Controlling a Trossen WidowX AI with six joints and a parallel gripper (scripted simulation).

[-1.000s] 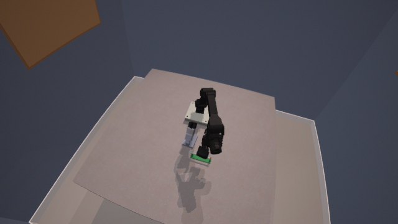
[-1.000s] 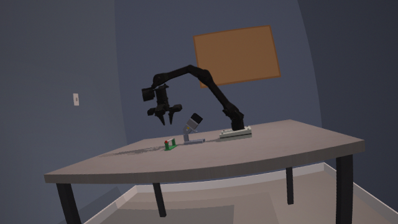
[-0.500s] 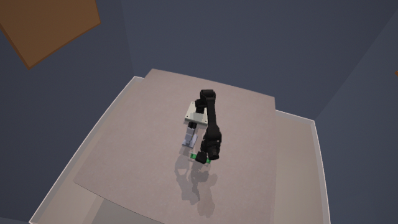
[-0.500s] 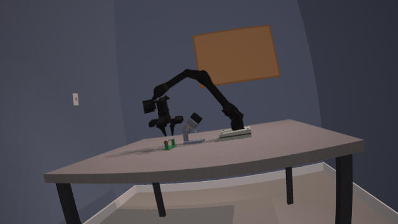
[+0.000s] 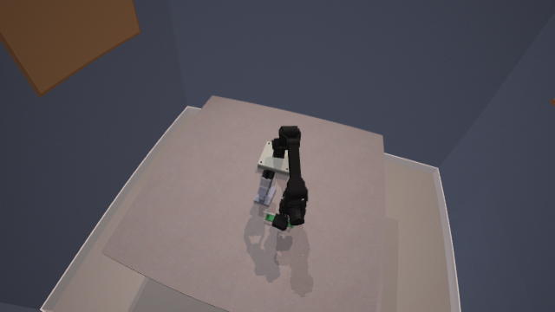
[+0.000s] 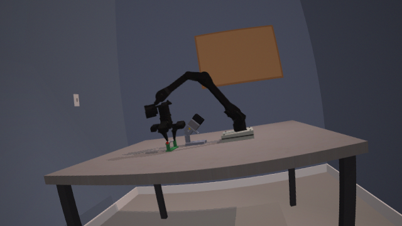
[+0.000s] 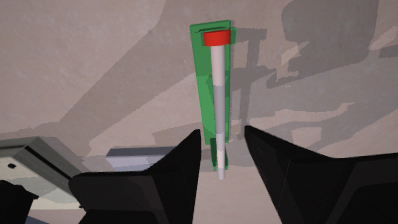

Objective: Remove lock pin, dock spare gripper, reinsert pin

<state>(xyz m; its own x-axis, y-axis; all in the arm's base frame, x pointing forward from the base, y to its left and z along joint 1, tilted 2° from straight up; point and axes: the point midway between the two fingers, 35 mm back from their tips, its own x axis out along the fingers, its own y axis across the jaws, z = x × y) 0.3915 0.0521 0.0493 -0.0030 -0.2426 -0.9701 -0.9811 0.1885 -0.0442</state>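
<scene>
Now: the green cradle 20 mm below my gripper tip and 10 mm to the left of it. From my gripper tip the other things lie so: mount block (110 mm behind, 80 mm to the right, 10 mm above); then spare gripper (140 mm behind, 80 mm to the right, 70 mm above).
</scene>
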